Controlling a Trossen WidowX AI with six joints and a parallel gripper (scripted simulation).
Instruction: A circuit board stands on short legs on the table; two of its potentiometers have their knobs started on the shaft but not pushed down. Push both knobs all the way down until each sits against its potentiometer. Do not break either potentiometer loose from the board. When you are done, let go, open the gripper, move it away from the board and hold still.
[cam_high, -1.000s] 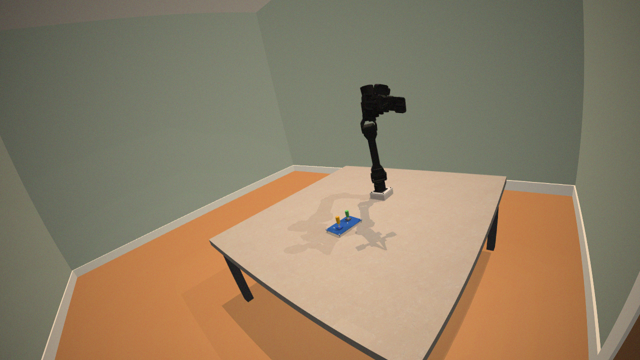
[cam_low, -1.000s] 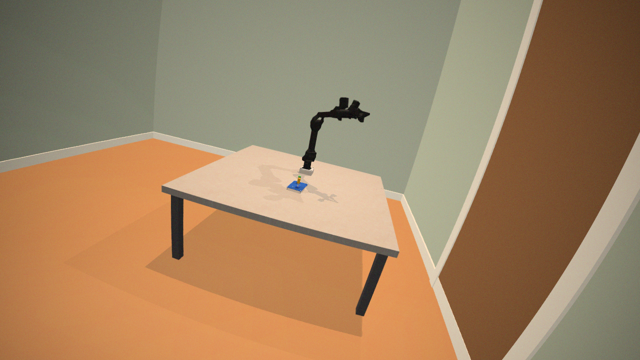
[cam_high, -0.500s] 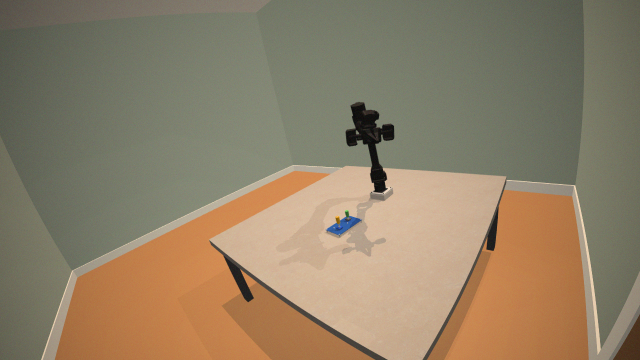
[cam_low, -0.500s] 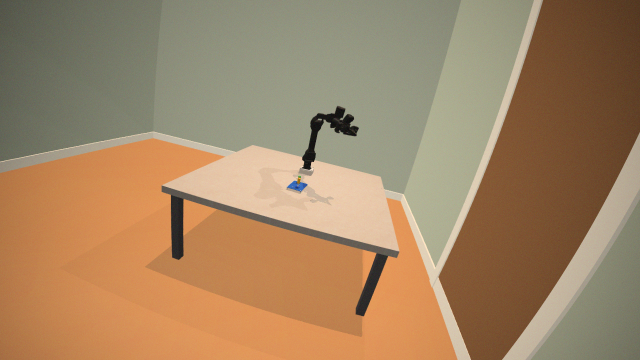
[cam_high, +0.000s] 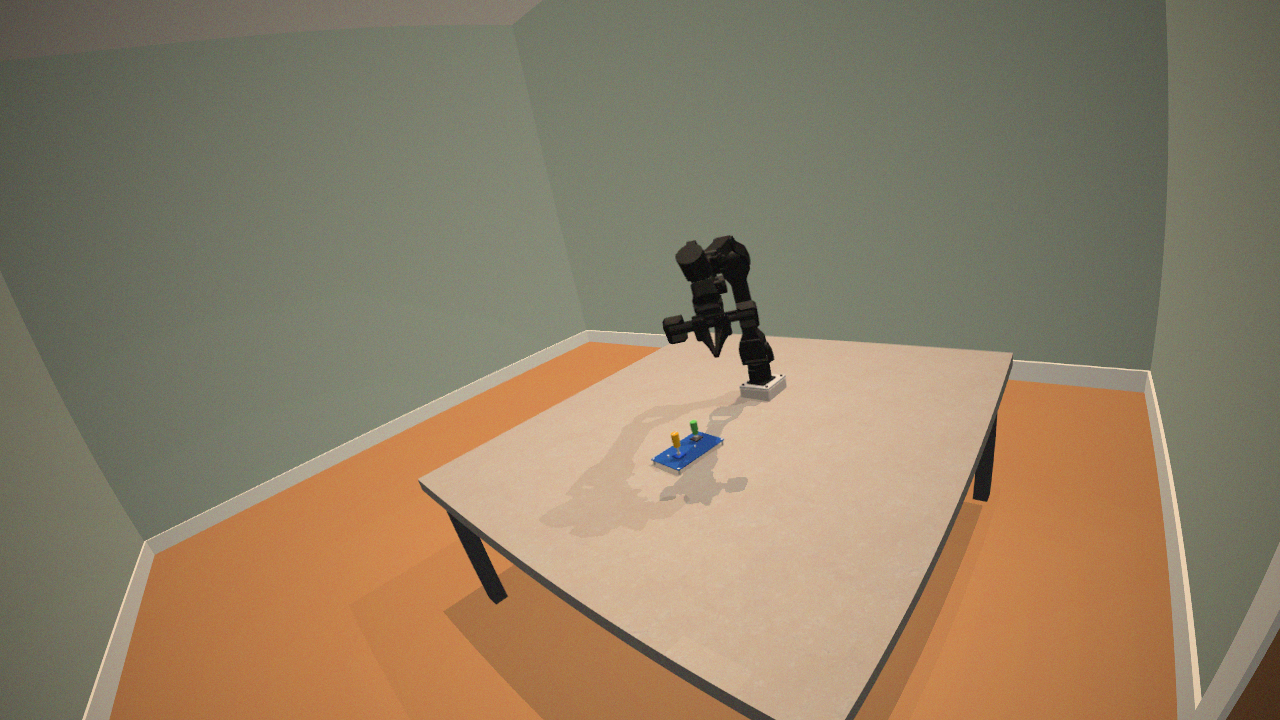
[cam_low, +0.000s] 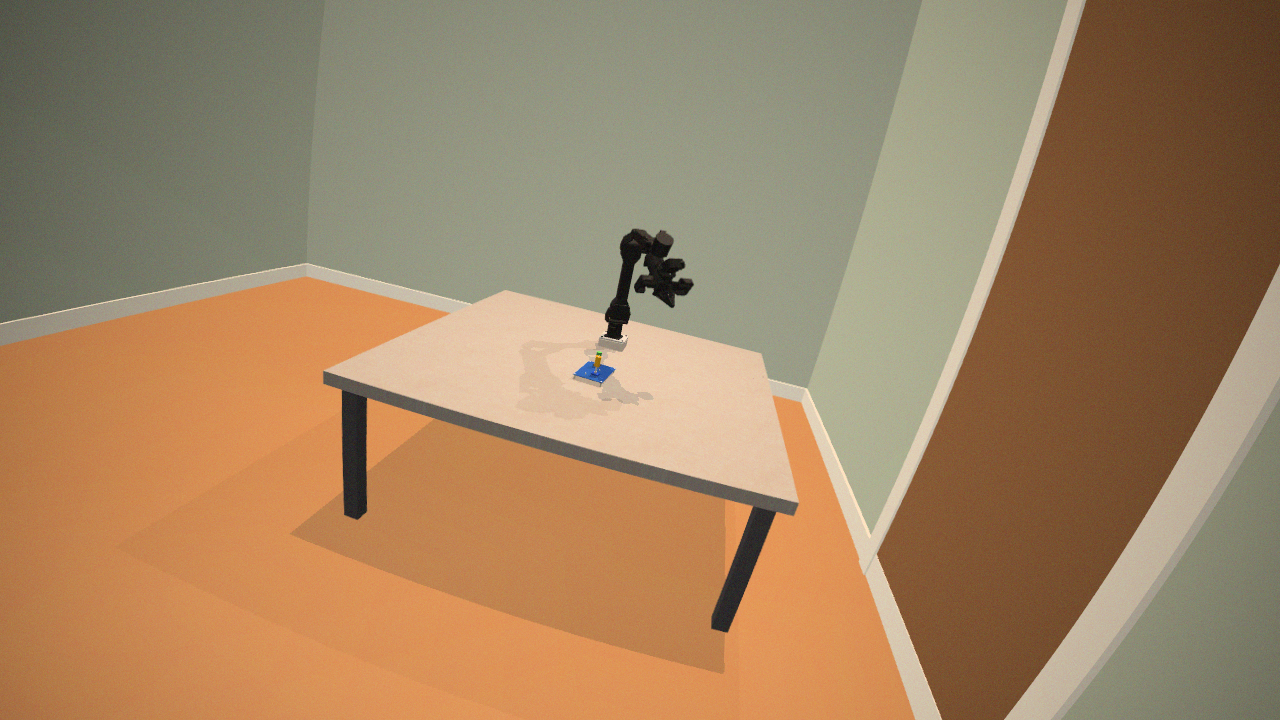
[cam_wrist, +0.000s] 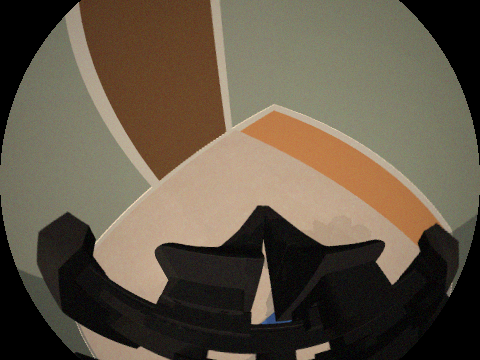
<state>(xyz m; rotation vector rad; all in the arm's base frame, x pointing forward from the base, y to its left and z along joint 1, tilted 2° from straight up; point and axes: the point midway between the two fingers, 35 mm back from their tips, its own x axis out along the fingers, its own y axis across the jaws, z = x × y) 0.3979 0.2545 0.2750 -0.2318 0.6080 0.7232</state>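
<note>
Right now the green knob is 9 cm behind my gripper tip, 22 cm to the right of it and 25 cm below it. Also, from my gripper tip: orange knob (1 cm behind, 20 cm to the right, 24 cm below).
</note>
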